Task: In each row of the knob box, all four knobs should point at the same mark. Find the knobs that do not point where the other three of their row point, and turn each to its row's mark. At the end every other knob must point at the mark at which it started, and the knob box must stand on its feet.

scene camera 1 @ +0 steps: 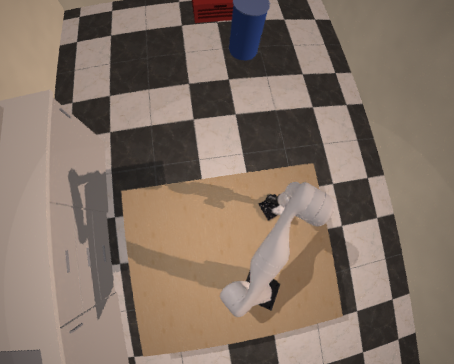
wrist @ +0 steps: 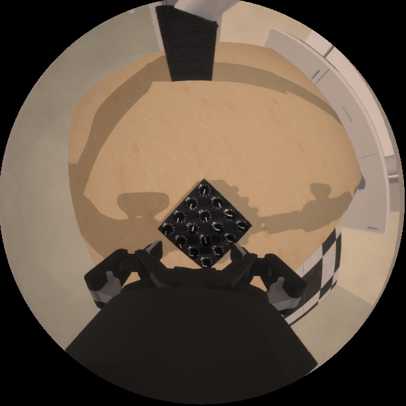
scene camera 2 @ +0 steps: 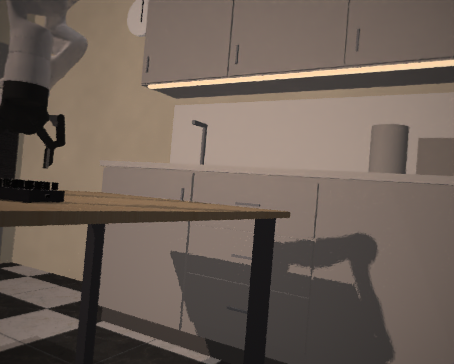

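Pixels of known places: gripper, fingertip midpoint: [scene camera 2: 18, 165]; arm's base, link origin: [scene camera 2: 0, 118].
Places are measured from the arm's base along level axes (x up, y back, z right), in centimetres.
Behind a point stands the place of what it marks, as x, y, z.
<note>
The black knob box [scene camera 1: 269, 212] @(-17.1, -34.0, 17.3) [scene camera 2: 35, 195] @(-18.0, -42.6, 21.7) [wrist: 204, 202] sits level on the table, knobs up; its feet cannot be made out. In the wrist view it looks like a diamond, with four by four knobs. The white line on the top corner knob [wrist: 204, 190] is steep. It is also steep on a knob low in the middle [wrist: 205, 240]. On a knob at the upper right edge [wrist: 229, 214] it lies nearly level. Most other pointers are too small to read surely. My gripper [scene camera 2: 47, 164] [wrist: 196, 250] is open and empty, above the box, its fingertips apart over the box's lower part.
The wooden table [scene camera 1: 175, 220] @(-19.4, -42.4, -32.5) [scene camera 2: 165, 210] @(-19.4, -57.4, 2.8) [wrist: 210, 130] carries the arm's black base plate [scene camera 1: 274, 295] @(3.2, 2.2, 4.6) [wrist: 192, 50]. Arm shadows cross the wood. A kitchen counter [scene camera 2: 280, 172] stands beyond one table side. A blue cylinder [scene camera 1: 247, 32] and a red box [scene camera 1: 212, 11] are far off on the floor.
</note>
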